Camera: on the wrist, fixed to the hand. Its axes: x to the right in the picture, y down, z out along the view.
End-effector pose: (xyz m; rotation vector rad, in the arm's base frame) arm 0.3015 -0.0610 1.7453 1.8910 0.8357 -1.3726
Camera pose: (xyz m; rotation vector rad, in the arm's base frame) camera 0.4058 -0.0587 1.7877 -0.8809 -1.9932 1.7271
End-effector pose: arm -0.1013 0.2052 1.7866 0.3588 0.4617 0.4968
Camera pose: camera -0.1799 0.2844 1.7714 0.0352 0.6481 -1.0421
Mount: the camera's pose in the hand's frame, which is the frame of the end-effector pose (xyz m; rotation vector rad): -0.0145 0.0876 -0.0693 0.1244 0.0184 -1.5550
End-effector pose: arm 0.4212 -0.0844 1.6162 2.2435 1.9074 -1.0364
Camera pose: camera 0.5304 -0.0901 1.6430 -0.2313 -2.4768 0.7306
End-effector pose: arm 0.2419 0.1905 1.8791 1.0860 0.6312 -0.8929
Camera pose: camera 0.3088 0.2765 1.9077 0.5390 1.4843 -2.2446
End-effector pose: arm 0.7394 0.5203 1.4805 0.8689 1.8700 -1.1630
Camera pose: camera 0.8032 0.6131 1.4780 0.7383 -2.2066 1.8779
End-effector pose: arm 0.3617 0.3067 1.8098 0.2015 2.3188 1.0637
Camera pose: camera 0.3264 0.3154 1.9164 -1.3272 1.7008 0.0825
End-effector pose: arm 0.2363 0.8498 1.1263 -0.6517 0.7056 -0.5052
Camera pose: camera 0.1944 0.8938 1.0315 -1.0011 0.0368 -1.9555
